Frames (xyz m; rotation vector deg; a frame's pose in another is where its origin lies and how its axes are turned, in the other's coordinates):
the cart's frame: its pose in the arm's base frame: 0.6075 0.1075 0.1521 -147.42 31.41 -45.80
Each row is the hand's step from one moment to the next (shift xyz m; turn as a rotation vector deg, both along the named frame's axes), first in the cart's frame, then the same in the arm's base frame.
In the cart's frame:
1: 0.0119 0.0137 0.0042 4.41 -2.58 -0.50
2: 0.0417 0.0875 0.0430 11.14 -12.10 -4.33
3: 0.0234 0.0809 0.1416 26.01 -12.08 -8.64
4: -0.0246 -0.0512 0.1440 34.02 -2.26 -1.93
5: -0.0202 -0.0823 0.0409 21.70 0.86 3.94
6: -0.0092 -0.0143 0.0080 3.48 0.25 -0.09
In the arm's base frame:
1: 0.0082 -0.0162 -0.0043 3.70 -0.01 3.56
2: 0.0358 -0.0832 -0.0551 8.88 3.95 13.96
3: 0.0827 -0.0447 -0.1353 17.60 -4.11 23.88
4: 0.0803 0.0904 -0.0966 25.29 -14.55 17.75
5: 0.0296 0.0893 -0.0016 18.66 -9.96 6.30
6: 0.0013 0.0184 -0.0035 2.53 -1.87 1.51

